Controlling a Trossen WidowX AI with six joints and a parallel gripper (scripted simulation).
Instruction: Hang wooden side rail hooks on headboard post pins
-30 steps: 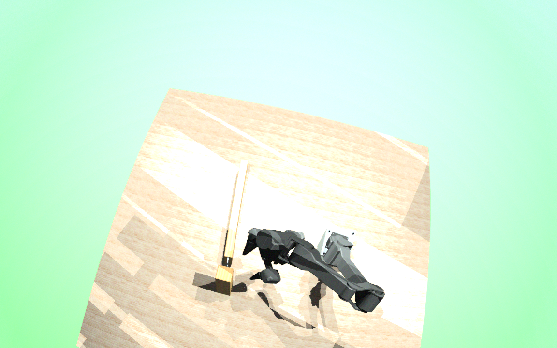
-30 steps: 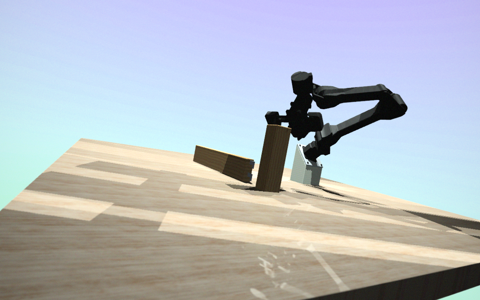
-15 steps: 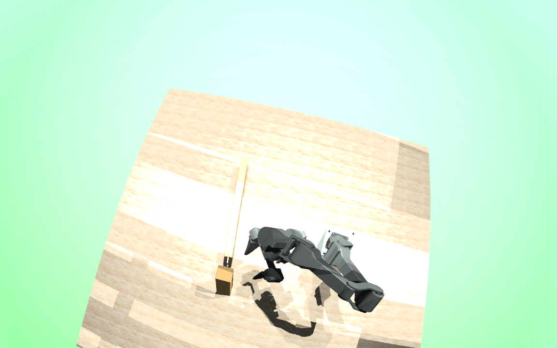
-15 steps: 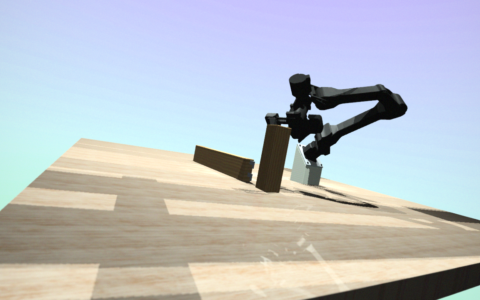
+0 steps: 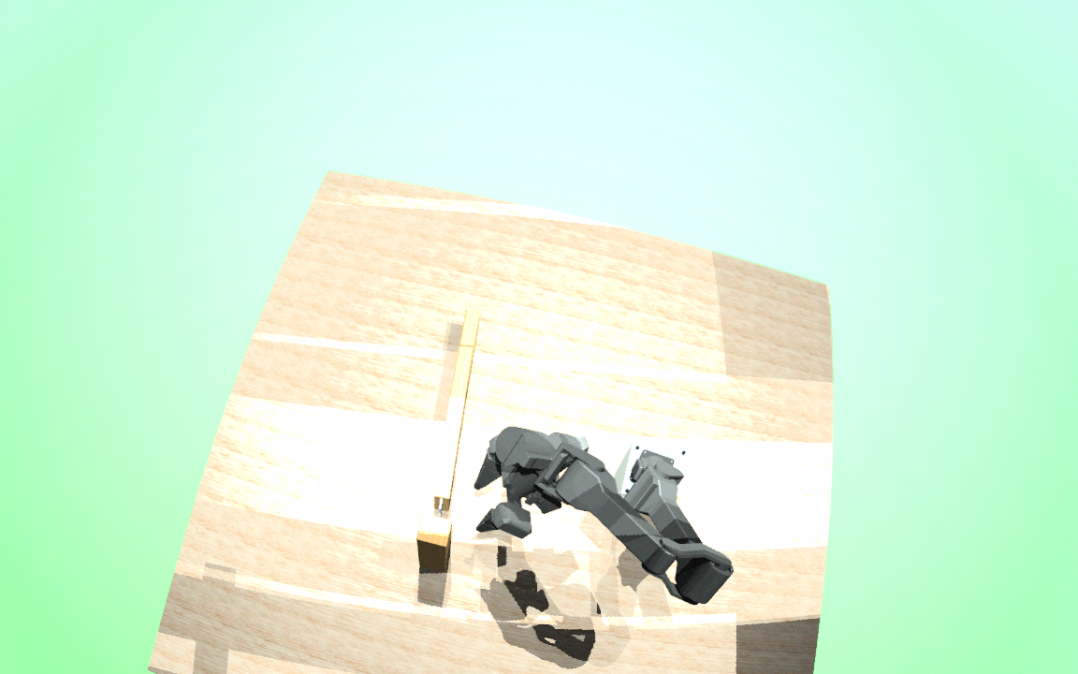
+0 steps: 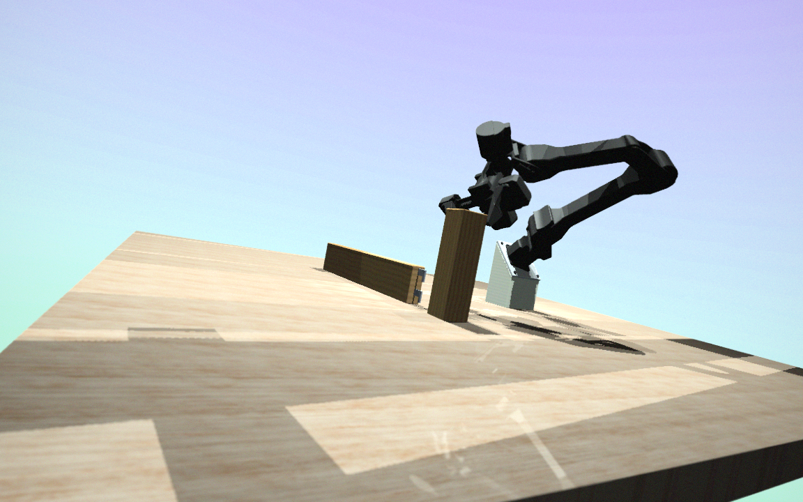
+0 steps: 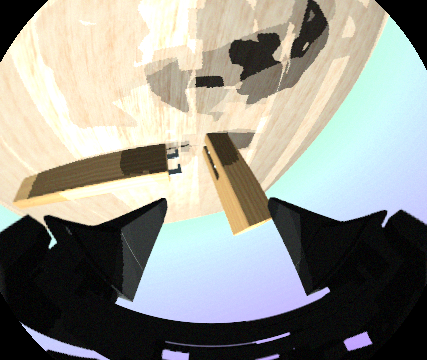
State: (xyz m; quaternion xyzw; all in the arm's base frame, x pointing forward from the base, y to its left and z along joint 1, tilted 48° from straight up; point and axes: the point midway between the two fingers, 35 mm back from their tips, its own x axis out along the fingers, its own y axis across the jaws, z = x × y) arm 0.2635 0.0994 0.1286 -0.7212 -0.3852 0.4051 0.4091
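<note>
Right now my gripper tip is 8 cm above the upright headboard post, 7 cm to the right of it and 5 cm short of it.
</note>
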